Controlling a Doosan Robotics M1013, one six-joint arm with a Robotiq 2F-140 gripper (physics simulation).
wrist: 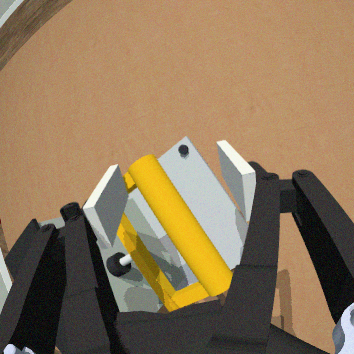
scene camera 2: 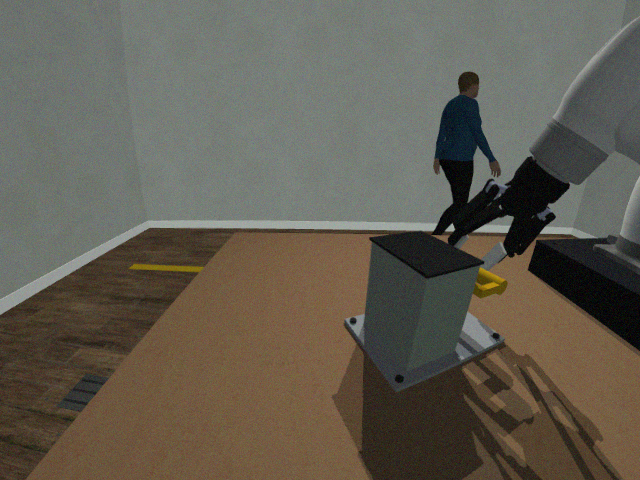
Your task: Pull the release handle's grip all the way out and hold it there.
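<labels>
My gripper (wrist: 260, 195), (scene camera 2: 506, 236): same spot, visible in both views.
</labels>
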